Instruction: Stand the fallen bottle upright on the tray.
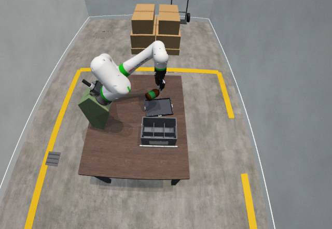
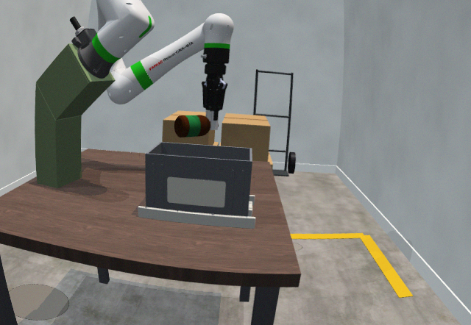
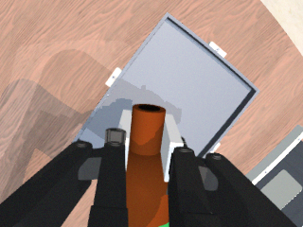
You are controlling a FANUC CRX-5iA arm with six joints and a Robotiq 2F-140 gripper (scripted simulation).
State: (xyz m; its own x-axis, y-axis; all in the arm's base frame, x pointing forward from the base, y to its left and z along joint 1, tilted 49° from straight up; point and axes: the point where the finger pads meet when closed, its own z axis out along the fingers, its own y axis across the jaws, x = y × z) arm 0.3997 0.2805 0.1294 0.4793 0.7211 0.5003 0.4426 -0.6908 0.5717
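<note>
The brown bottle lies 4 cm to the right of my hand, 4 cm behind it and 2 cm below it. Round my hand: grey tray (21 cm below, 5 cm to the right); then dark grey crate (35 cm to the right, 14 cm below, 3 cm ahead).
</note>
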